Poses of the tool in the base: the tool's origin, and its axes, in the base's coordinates. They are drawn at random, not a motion.
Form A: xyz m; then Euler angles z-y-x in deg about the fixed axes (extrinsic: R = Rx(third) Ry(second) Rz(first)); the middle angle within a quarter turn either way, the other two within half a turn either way.
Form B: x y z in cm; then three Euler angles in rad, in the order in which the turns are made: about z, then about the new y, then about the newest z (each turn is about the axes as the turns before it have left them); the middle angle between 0 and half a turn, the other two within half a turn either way. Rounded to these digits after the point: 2 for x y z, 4 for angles.
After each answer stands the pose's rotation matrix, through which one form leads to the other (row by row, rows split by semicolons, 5 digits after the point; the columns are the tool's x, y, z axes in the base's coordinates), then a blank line. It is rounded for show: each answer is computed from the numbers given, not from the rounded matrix.
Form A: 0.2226 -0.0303 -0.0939 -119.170 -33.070 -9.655
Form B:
22.26 -3.03 -9.39 2.8895 0.5986 1.3639
-0.40845 0.73173 -0.54566; -0.90541 -0.40059 0.14055; -0.11575 0.55146 0.82613

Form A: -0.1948 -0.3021 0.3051 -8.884 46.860 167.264
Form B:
-19.48 -30.21 30.51 -0.2037 2.3009 2.6862
0.67558 0.10560 0.72969; 0.30957 -0.93885 -0.15075; 0.66915 0.32773 -0.66696

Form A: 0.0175 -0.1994 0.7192 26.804 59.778 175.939
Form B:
1.75 -19.94 71.92 -0.0412 2.0968 -2.7558
0.44927 -0.22698 0.86408; -0.39519 -0.91791 -0.03565; 0.80124 -0.32546 -0.50209

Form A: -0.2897 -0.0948 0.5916 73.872 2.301 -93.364
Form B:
-28.97 -9.48 59.16 1.5306 1.6295 -0.2838
0.27756 -0.95987 0.04015; -0.06750 0.02220 0.99747; -0.95833 -0.27957 -0.05863

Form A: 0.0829 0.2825 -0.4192 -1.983 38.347 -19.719
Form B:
8.29 28.25 -41.92 0.4032 0.7403 -0.5585
0.78380 0.02714 0.62042; -0.24178 0.93355 0.26462; -0.57202 -0.35741 0.73828

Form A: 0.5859 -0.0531 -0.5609 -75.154 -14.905 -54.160
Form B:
58.59 -5.31 -56.09 1.8880 0.9694 -3.0662
0.24760 0.93409 -0.25722; -0.51255 0.35158 0.78338; 0.82218 -0.06213 0.56582

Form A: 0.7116 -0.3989 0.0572 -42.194 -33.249 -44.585
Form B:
71.16 -39.89 5.72 2.3221 0.9328 -2.8149
0.61959 0.56169 -0.54828; -0.19321 0.78616 0.58705; 0.76077 -0.25780 0.59562

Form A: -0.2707 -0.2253 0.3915 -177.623 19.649 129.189
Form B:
-27.07 -22.53 39.15 -1.1391 2.2082 -1.2617
-0.94096 0.03906 0.33626; -0.23419 0.64215 -0.72993; -0.24444 -0.76559 -0.59509

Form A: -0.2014 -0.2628 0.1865 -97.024 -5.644 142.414
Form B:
-20.14 -26.28 18.65 -1.7314 2.4793 -0.2497
-0.12169 0.98768 -0.09835; 0.79383 0.03737 -0.60699; -0.59584 -0.15194 -0.78860

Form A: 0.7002 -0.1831 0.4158 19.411 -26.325 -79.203
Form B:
70.02 -18.31 41.58 2.0374 1.4021 -1.3164
0.84535 -0.29788 -0.44346; 0.47311 0.03191 0.88043; -0.24811 -0.95407 0.16790

